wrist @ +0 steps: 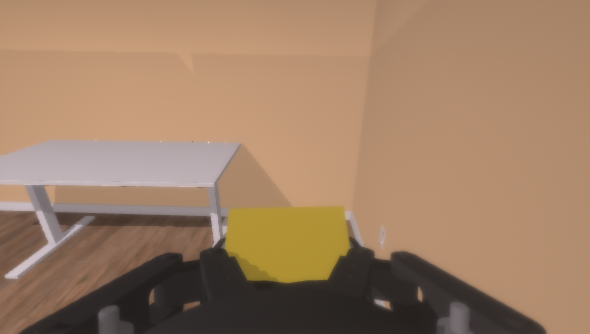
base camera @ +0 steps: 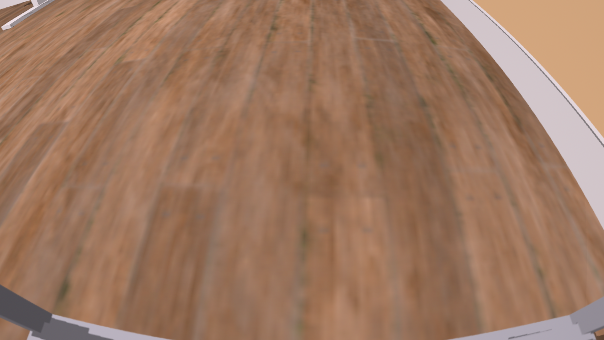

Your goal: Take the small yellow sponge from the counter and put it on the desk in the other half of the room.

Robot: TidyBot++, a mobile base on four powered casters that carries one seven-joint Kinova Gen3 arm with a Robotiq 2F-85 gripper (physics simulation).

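Frame: origin at the arm's base, x ahead, y right, z down, level; metres.
Where they show: gripper, fingertip midpoint: (wrist: 287,244).
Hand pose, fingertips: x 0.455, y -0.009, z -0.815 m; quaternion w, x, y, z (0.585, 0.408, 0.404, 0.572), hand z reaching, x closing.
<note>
After its pixels a point has its place.
The yellow sponge (wrist: 287,242) @(x 0.424, y -0.008, z -0.841 m) is held between the two black fingers of my gripper (wrist: 287,244) @(x 0.455, y -0.009, z -0.815 m), at the lower middle of the wrist view. My gripper is shut on it, and its lower part is hidden by the gripper. The white desk (wrist: 125,162) @(x 1.838, y -1.065, z -0.324 m) stands ahead and to the left in the wrist view, apart from the sponge, with its top and two legs showing. In the base camera view a foot of the desk (base camera: 22,19) @(x 1.694, y -1.766, z 0.390 m) shows at the top left corner. The counter does not show in either view.
A tan wall (wrist: 475,150) @(x 1.002, y 0.510, z -0.707 m) (base camera: 555,45) @(x 0.624, y 0.501, z 0.249 m) runs along the right side, with a white baseboard (base camera: 540,90) @(x 0.596, y 0.487, z 0.344 m) at its foot. Another tan wall (wrist: 300,115) @(x 2.333, y 0.054, z -0.548 m) stands behind the desk and meets it in a corner. Wooden floor (base camera: 300,150) @(x 0.461, y -0.014, z 0.396 m) lies in front of the base.
</note>
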